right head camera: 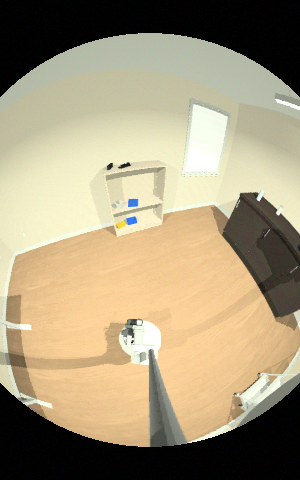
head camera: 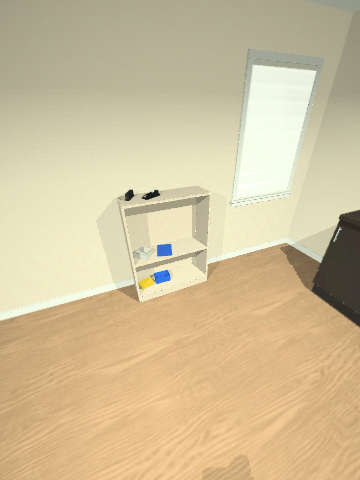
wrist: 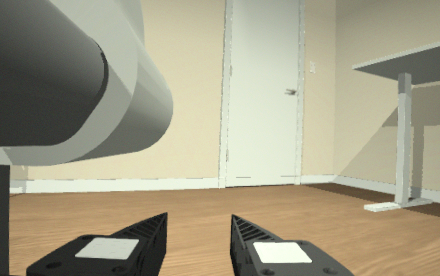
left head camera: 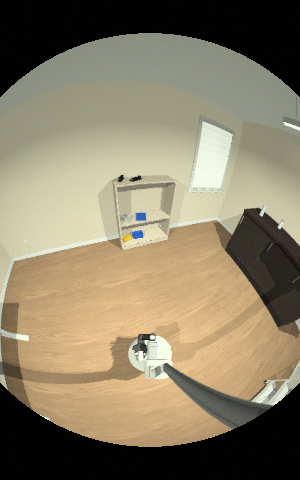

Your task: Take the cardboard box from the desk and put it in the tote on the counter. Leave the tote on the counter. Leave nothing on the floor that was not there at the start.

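Frame: origin at the robot's base, x ahead, y left, z up, level; metres.
Seen in the pictures: gripper, between the fingertips: point(right head camera: 128, 345) point(wrist: 198, 233) point(left head camera: 139, 360).
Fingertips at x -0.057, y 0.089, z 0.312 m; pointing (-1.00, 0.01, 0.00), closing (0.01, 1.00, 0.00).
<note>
A point is followed by its place in that frame.
My gripper point(wrist: 198, 233) @(x -0.057, y 0.089, z 0.312 m) is open, with its two dark fingers apart and floor showing between them in the wrist view. The dark counter point(head camera: 342, 265) @(x 1.384, y -1.395, z 0.462 m) point(left head camera: 245, 245) @(x 1.241, y -1.450, z 0.410 m) point(right head camera: 242, 225) @(x 1.280, y -1.435, z 0.483 m) stands at the right in the head views; part of it is cut off. The tote does not show on the visible part of its top. A desk point(wrist: 420, 67) @(x -1.381, y 1.447, z 0.897 m) stands at the right in the wrist view, seen from below, so its top surface is hidden. The cardboard box does not show in any view.
A beige shelf unit point(head camera: 202, 220) @(x 1.860, y -0.210, z 0.711 m) with blue, yellow and grey items stands against the wall. Two light cylinders stand on the counter. A white cart point(right head camera: 255, 392) is at the lower right. White feet point(left head camera: 17, 336) lie at the left edge. A white door point(wrist: 262, 100) @(x -2.277, y 0.612, z 0.771 m) is in the wall.
</note>
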